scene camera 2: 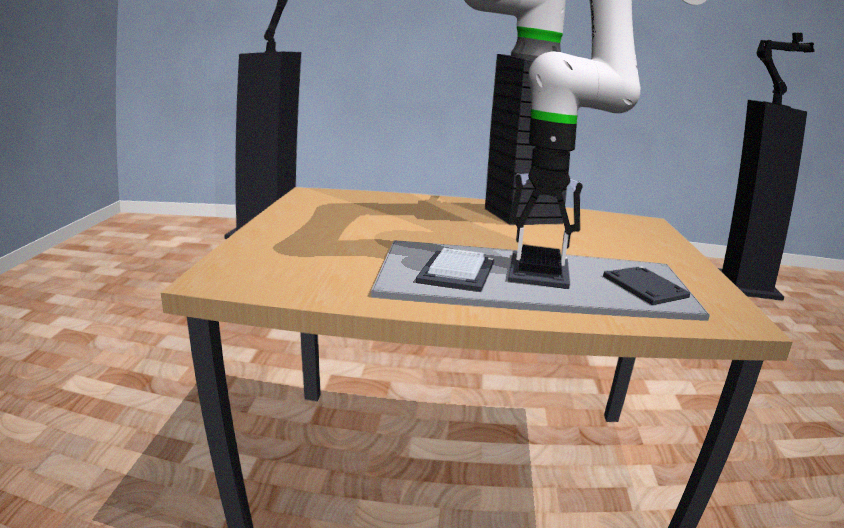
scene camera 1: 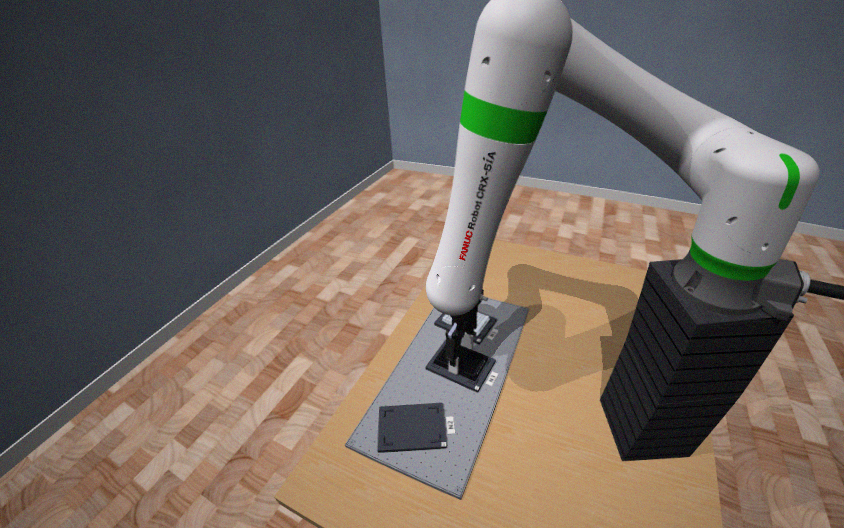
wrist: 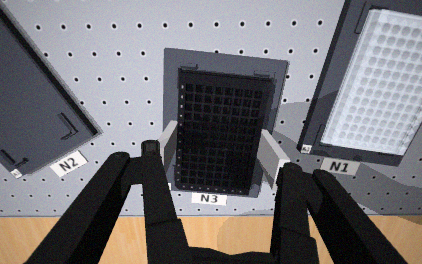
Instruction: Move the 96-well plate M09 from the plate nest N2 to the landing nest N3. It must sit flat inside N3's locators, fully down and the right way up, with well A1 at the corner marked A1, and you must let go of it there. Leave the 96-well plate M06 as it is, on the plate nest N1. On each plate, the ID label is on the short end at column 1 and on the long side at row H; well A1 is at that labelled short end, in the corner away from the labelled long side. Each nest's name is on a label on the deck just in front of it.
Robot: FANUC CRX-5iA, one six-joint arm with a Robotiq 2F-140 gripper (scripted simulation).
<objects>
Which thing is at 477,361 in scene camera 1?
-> A black 96-well plate M09.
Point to a black 96-well plate M09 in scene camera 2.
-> At 538,259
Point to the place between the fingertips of my gripper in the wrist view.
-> At 217,137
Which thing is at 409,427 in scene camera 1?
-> A plate nest N2.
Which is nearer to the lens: the white plate M06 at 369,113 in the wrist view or the black 96-well plate M09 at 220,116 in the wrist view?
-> The black 96-well plate M09.
</objects>
